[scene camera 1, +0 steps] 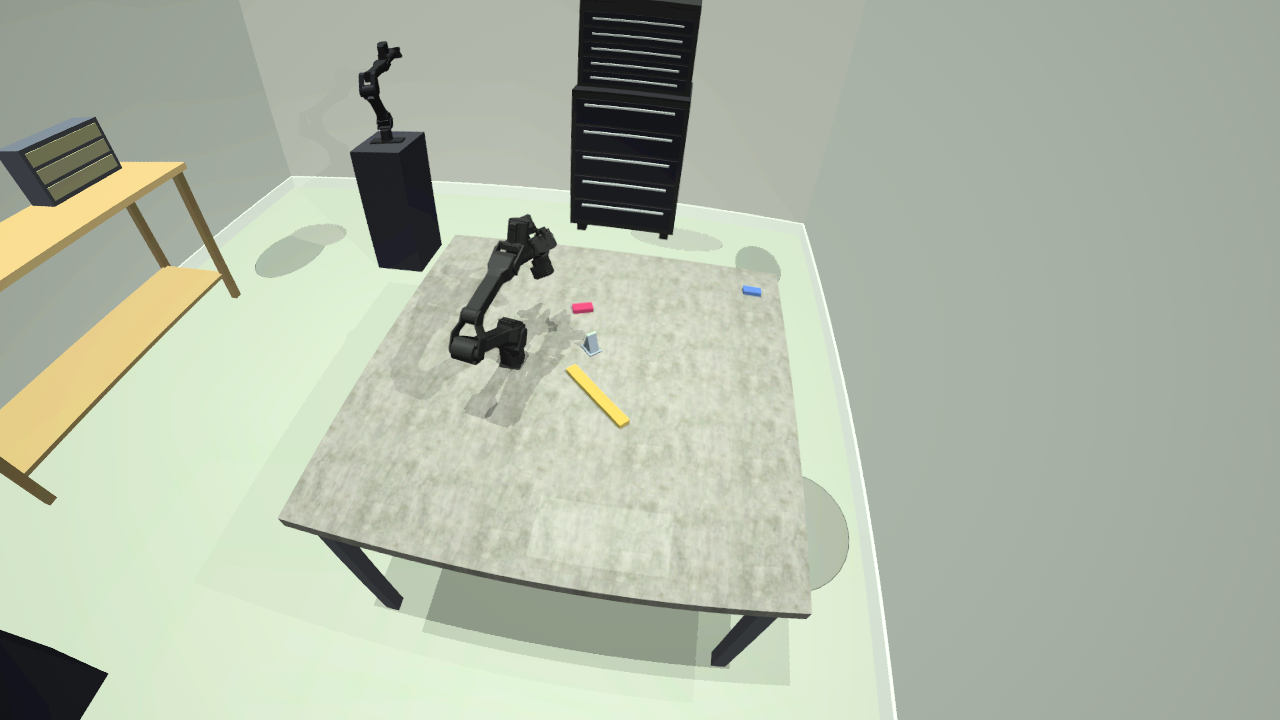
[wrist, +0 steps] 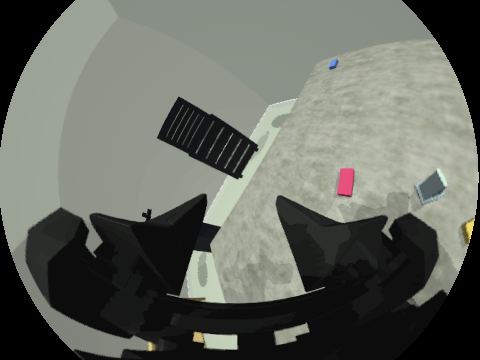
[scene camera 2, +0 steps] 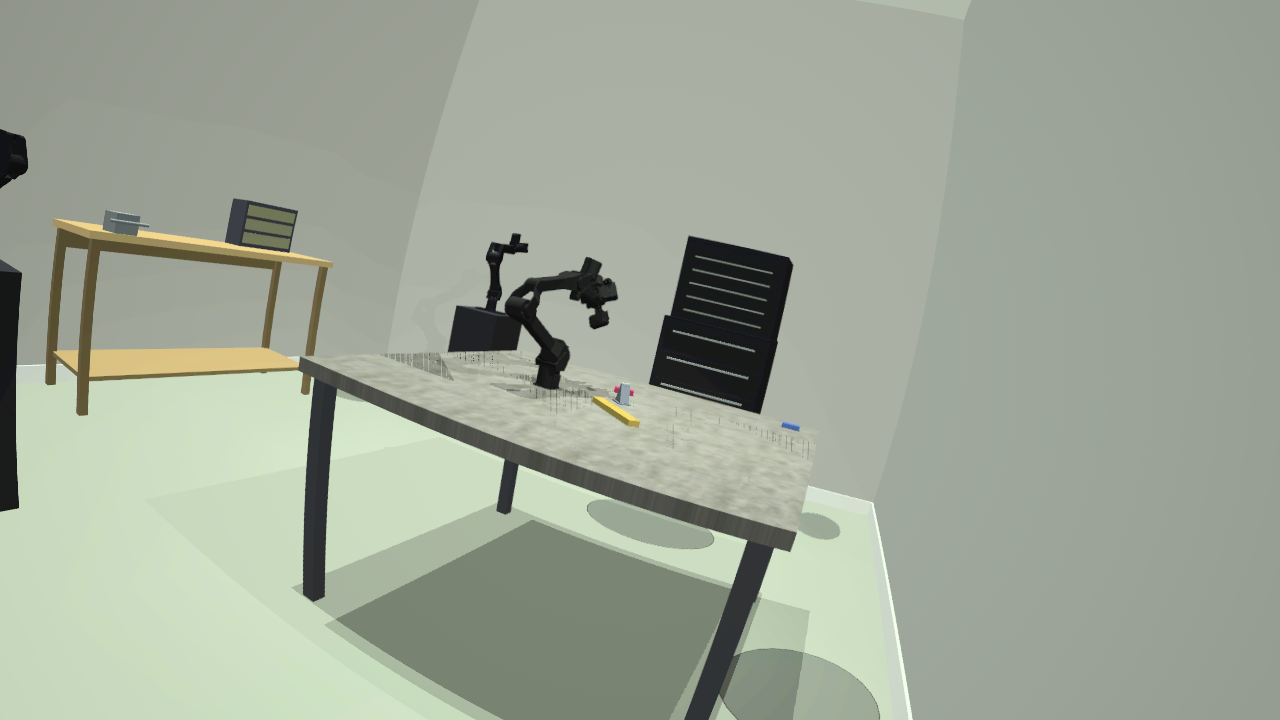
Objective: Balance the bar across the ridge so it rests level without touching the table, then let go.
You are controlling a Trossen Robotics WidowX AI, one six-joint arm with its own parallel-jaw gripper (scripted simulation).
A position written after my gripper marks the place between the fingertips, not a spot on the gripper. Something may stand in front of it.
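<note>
Scene camera 1 gives me a yellow bar (scene camera 1: 589,388) and my gripper (scene camera 1: 543,240), which is open and holds nothing. In scene camera 2 I see the gripper (scene camera 2: 606,310) too. The wrist view also lets me see my gripper (wrist: 242,199).
</note>
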